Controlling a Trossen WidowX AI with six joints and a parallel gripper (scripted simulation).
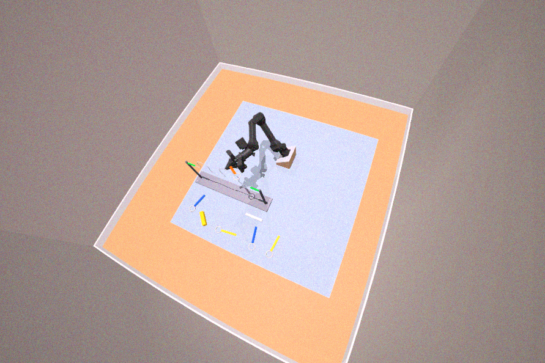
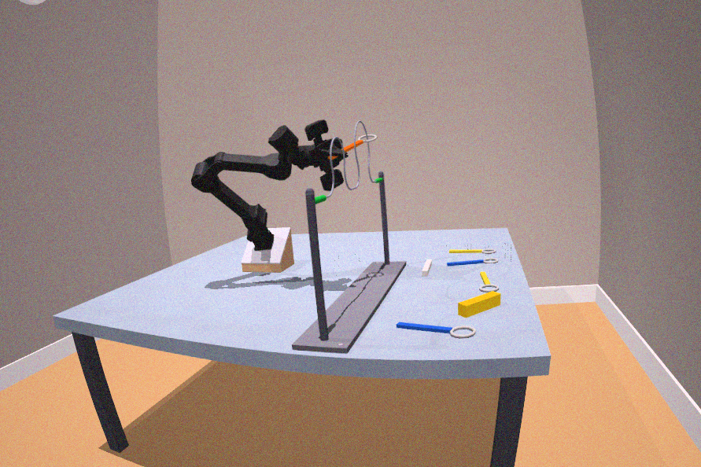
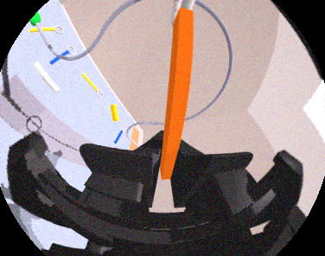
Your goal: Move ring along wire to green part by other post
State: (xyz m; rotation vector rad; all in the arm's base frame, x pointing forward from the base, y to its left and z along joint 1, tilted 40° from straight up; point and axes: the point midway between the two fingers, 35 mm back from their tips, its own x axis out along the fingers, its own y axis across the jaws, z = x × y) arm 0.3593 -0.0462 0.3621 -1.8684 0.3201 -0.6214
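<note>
My gripper tip is 80 mm to the right of the ring with orange handle, 30 mm below it and 10 mm short of it. Round my gripper tip: yellow block: 340 mm below, 310 mm ahead, 160 mm to the right; then ring with blue handle: 350 mm below, 280 mm to the right, 230 mm ahead; then white bar: 350 mm below, 210 mm to the left, 170 mm ahead.
</note>
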